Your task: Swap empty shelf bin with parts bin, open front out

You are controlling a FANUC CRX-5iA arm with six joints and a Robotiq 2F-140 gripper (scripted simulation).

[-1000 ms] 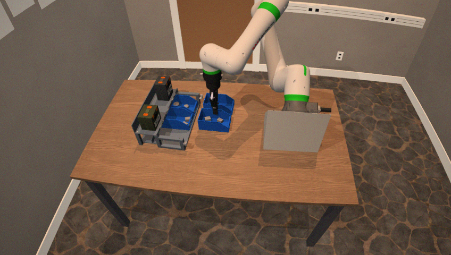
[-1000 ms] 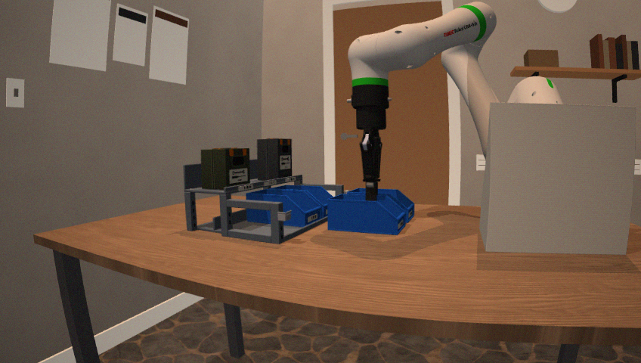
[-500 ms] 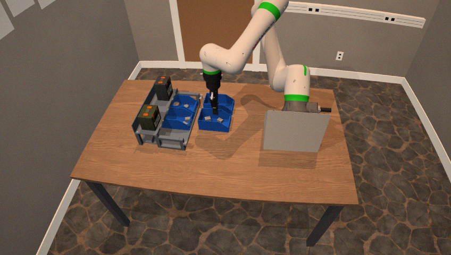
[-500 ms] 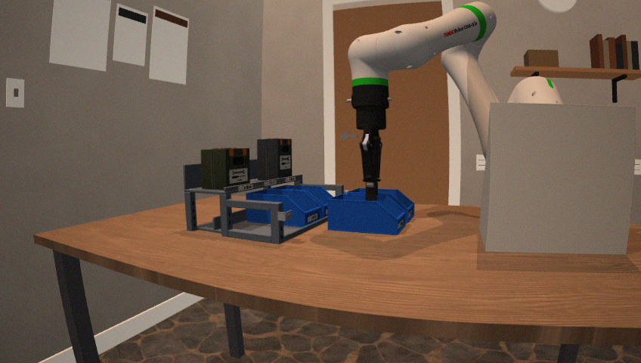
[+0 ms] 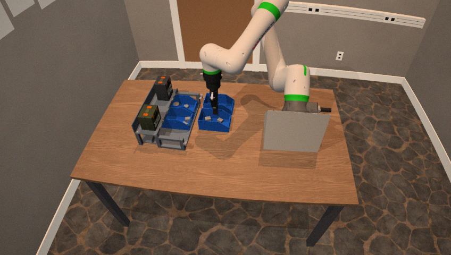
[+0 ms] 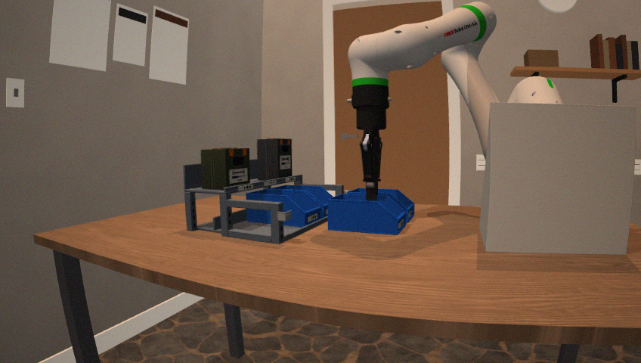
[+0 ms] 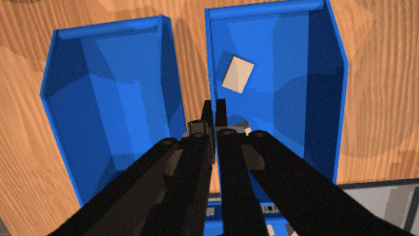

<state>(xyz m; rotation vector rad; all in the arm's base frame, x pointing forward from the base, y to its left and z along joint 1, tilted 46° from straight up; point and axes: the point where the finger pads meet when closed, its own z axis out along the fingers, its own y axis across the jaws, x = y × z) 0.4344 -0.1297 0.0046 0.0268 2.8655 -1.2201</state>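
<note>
Right now the tan part is 60 mm below my hand, 30 mm behind it and 20 mm to the left of it. The rest, counted from my hand: black box (310 mm ahead, 90 mm above, 60 mm to the right); grey shelf (250 mm ahead, 60 mm to the left, 10 mm below).
</note>
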